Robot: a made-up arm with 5 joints.
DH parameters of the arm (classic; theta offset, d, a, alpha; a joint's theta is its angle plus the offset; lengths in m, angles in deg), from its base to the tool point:
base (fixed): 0 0 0 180
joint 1: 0 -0.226 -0.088 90
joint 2: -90 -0.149 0.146 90
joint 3: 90 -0.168 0.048 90
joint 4: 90 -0.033 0.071 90
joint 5: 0 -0.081 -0.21 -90
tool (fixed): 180 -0.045 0 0
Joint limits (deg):
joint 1: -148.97..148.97
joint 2: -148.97..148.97
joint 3: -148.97..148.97
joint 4: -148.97..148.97
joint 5: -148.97..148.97
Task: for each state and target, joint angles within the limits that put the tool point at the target. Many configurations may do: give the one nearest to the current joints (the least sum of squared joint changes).
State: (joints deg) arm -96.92 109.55 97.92 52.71 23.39
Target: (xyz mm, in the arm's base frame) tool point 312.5 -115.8 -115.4
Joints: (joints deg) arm -88.41 122.18 115.99 41.29 23.61
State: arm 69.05 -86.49 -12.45 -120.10 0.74
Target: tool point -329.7 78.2 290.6
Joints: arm 55.92 -92.41 -2.10 -96.74 -25.17
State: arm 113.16 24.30 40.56 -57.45 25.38
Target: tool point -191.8 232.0 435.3
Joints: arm 144.28 -12.20 62.88 -64.15 11.34
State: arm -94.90 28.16 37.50 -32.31 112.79
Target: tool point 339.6 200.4 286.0
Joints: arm -117.13 29.98 76.51 -7.84 83.31
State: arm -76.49 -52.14 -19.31 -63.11 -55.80
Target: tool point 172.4 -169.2 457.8
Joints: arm -67.32 -22.53 -8.37 -89.84 -43.52
